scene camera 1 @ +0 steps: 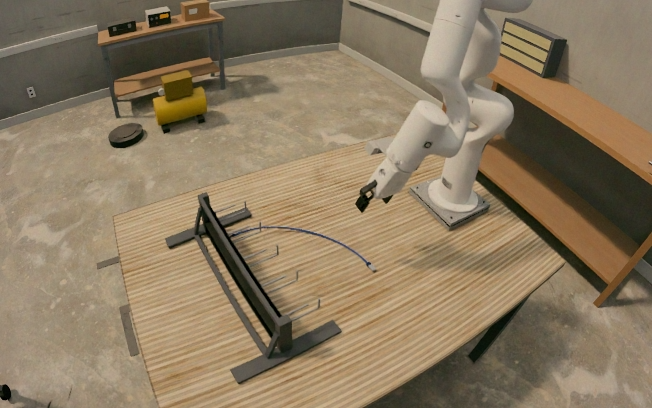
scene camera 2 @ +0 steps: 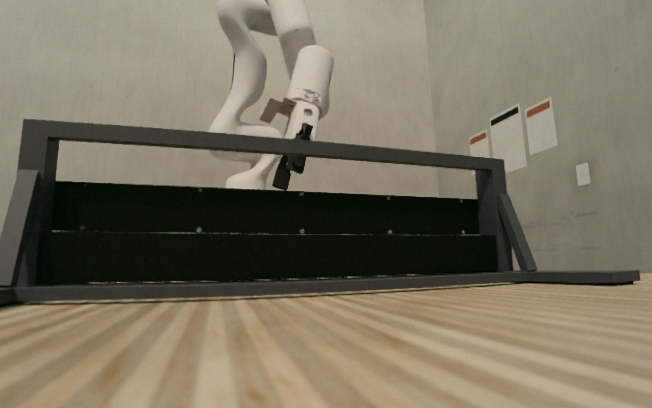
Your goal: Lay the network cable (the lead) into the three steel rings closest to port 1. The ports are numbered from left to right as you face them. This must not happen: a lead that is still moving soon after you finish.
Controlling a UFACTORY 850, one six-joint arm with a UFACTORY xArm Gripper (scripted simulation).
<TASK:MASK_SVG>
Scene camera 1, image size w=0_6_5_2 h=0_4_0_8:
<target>gripper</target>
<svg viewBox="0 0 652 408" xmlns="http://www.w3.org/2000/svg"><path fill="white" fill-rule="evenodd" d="M412 172L398 169L387 156L372 174L366 186L359 190L360 196L355 202L356 207L363 213L370 204L369 201L373 198L382 199L387 204L394 194L402 190Z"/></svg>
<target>dark grey rack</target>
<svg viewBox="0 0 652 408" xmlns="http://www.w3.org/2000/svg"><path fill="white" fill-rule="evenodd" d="M165 238L168 248L196 239L224 293L262 355L230 369L238 384L342 332L335 321L331 320L292 340L292 321L319 309L320 298L318 307L292 320L288 315L308 304L284 316L281 315L267 294L298 281L298 270L296 280L265 292L264 286L285 278L286 275L260 285L250 267L278 256L278 244L277 254L248 267L245 259L267 249L243 258L234 243L261 233L261 221L260 231L233 242L230 234L246 229L250 225L230 233L224 229L228 225L252 217L246 208L246 201L245 208L218 219L215 213L236 204L214 212L210 206L208 193L197 195L199 207L195 226ZM199 236L207 234L236 286L271 338L267 350L228 289Z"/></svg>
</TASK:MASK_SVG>
